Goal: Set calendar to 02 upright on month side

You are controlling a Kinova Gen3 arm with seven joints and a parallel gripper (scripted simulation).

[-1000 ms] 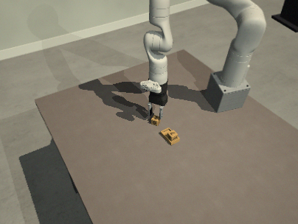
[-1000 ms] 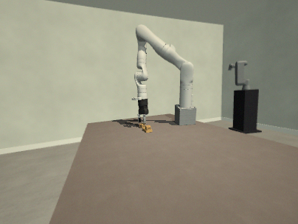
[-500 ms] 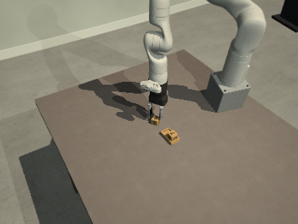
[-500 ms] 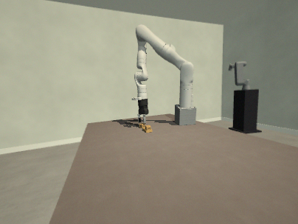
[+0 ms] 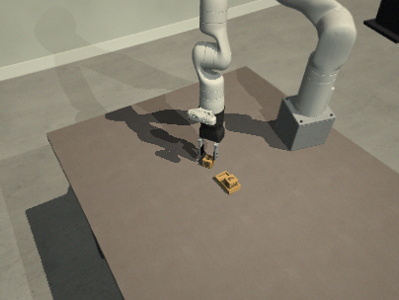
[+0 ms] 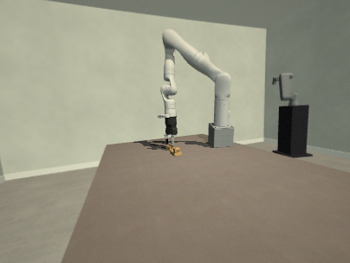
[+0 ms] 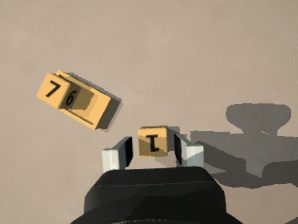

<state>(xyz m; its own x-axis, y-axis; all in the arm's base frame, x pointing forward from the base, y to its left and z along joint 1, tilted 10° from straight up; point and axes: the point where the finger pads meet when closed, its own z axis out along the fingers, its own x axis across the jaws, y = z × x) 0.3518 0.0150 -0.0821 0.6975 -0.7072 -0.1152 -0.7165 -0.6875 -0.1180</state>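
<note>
My gripper is now 4 cm above the orange cube. Round my hand: tray (3 cm behind, 11 cm to the left, 5 cm below).
</note>
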